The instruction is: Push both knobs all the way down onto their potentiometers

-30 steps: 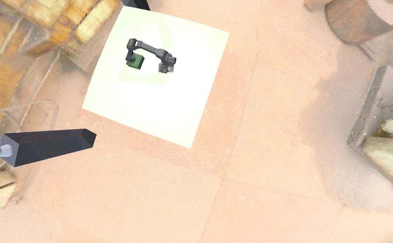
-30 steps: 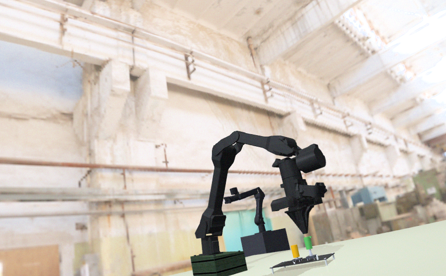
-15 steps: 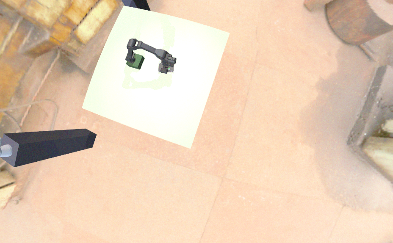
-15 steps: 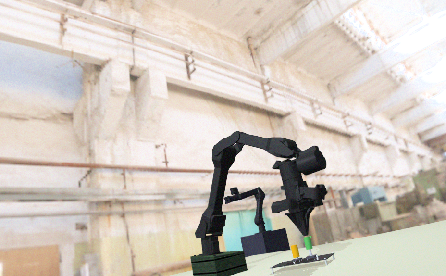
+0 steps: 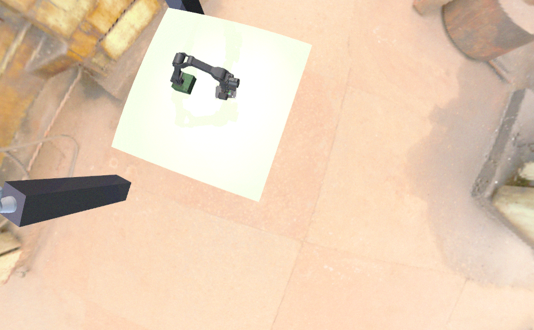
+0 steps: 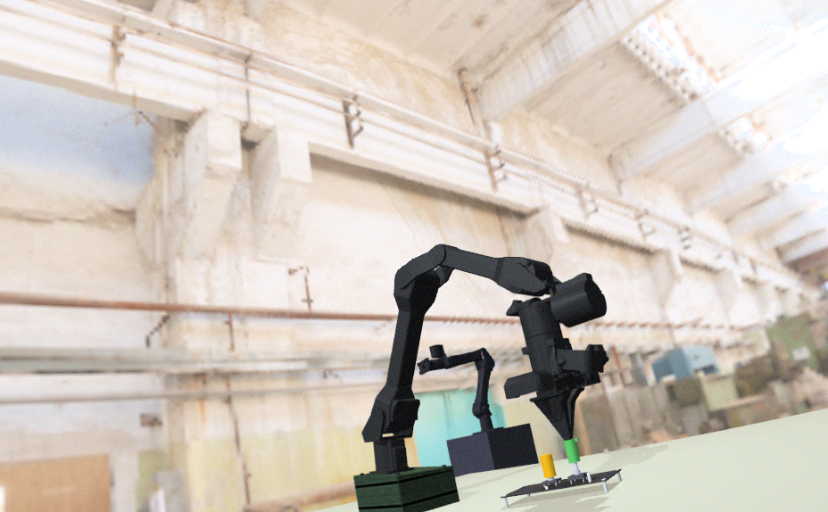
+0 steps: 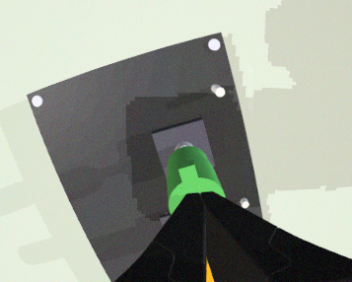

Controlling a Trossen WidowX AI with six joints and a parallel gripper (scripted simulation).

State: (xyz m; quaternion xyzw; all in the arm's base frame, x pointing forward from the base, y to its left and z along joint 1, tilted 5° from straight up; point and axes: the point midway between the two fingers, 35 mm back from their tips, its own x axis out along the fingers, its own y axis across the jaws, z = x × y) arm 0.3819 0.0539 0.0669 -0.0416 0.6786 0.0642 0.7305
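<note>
Now: gripper tip 1 cm above the green knob. The rest, counted from my gripper tip: orange knob: 4 cm behind, 3 cm below, 1 cm to the right.
</note>
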